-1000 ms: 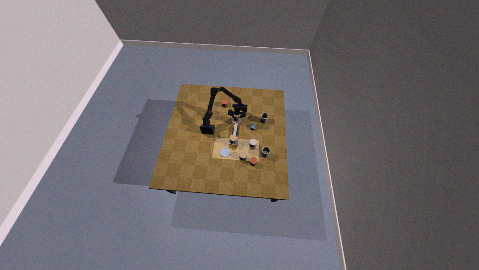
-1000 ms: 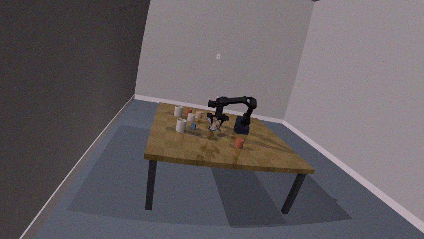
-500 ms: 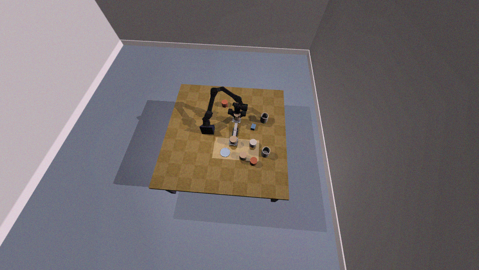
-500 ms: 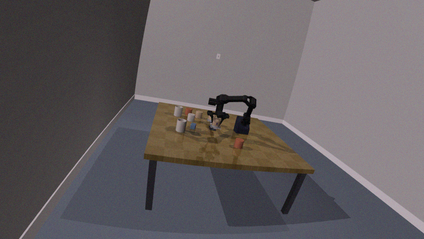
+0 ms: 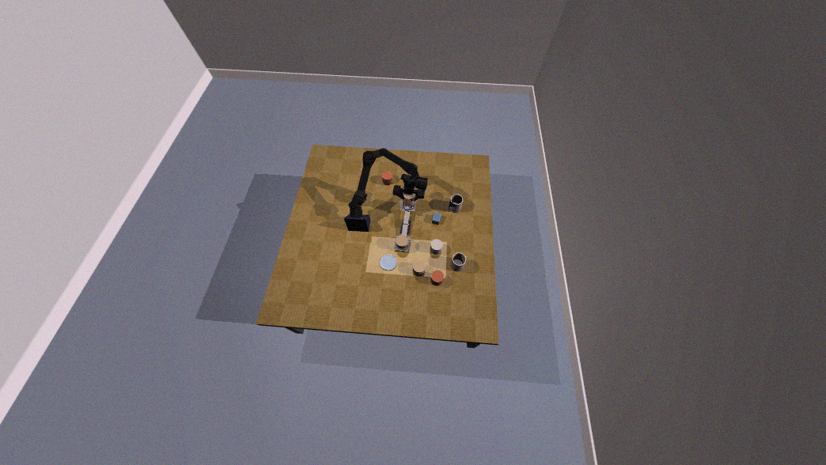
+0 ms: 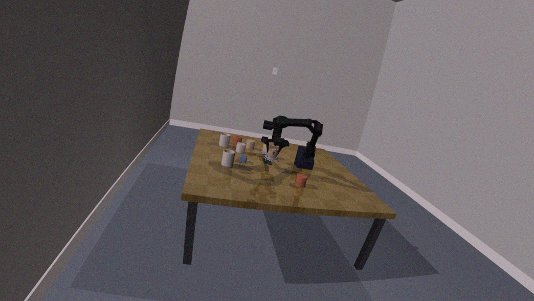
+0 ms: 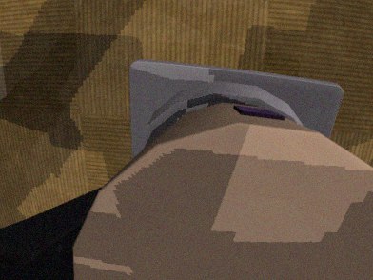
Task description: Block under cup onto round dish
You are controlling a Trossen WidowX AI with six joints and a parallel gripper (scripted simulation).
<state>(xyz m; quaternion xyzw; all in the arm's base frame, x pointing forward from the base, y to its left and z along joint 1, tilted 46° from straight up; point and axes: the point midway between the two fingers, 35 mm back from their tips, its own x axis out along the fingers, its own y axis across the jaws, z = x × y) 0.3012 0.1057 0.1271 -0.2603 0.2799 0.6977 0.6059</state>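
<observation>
My gripper tip is now 3 cm above the grey block and 1 cm to the left of it. From my gripper tip the other things lie so: blue block (19 cm ahead, 10 cm below, 5 cm to the right); tan cup (2 cm to the left, 1 cm above); small balance (13 cm to the right, 8 cm below).
</observation>
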